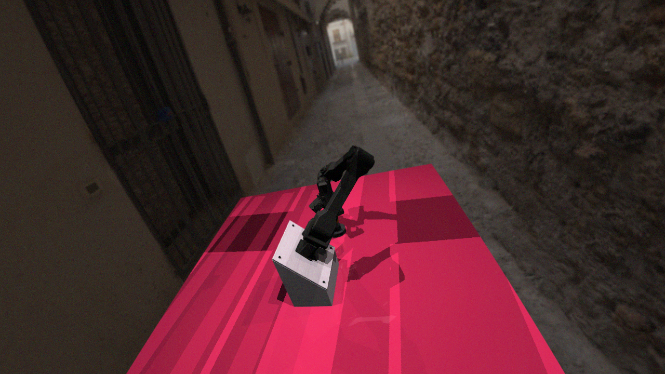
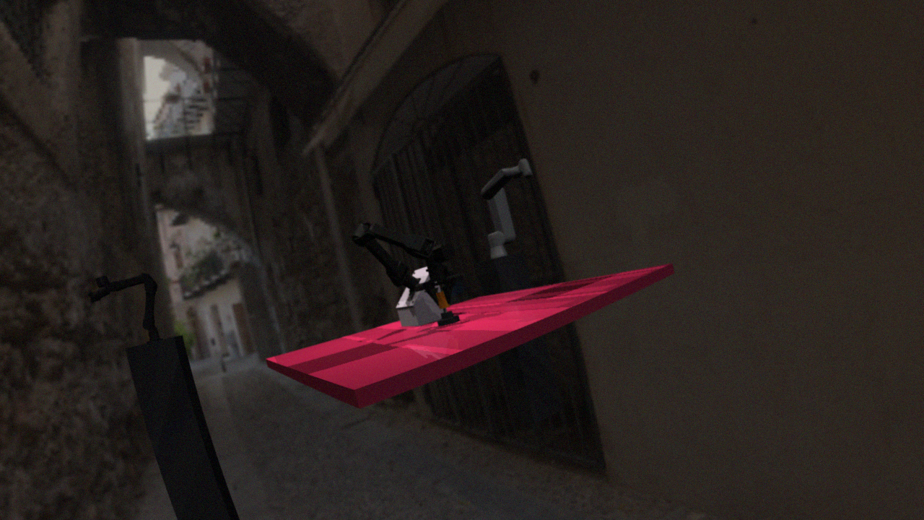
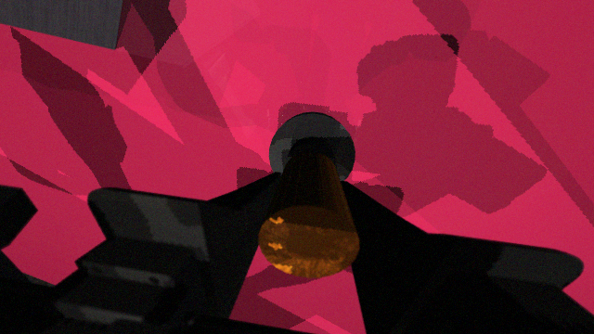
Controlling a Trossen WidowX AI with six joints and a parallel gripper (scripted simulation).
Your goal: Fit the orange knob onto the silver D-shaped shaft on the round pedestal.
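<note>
Right now the orange knob is 30 mm above my gripper tip. Also, from my gripper tip: dark round pedestal (40 mm below).
</note>
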